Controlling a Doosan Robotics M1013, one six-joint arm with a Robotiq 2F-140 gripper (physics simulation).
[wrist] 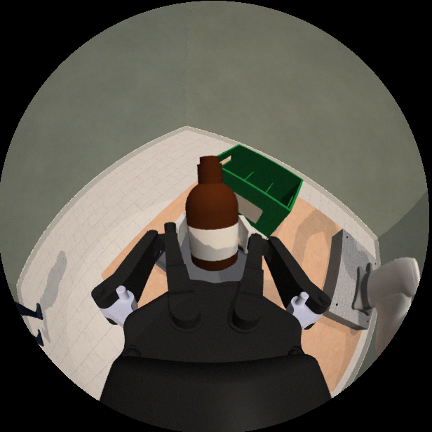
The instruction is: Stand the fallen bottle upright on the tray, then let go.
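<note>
My gripper point(212, 221) is shut on the brown bottle point(211, 207), with a light pad on each side of its cream label. The bottle's neck points to the top of the wrist view and its base is toward the gripper body. The oblique view suggests that the bottle is tilted partway up from lying. The grey tray point(216, 275) shows in part behind and below the bottle's base; the fingers and gripper body hide much of it. Whether the base touches the tray cannot be told.
A green divided crate point(276, 216) stands behind the bottle, up and to the right. A grey block with a metal side point(345, 280) and a pale robot arm point(392, 282) are at the right. The tan table top point(320, 345) has a light tiled floor area point(90, 220) to its left.
</note>
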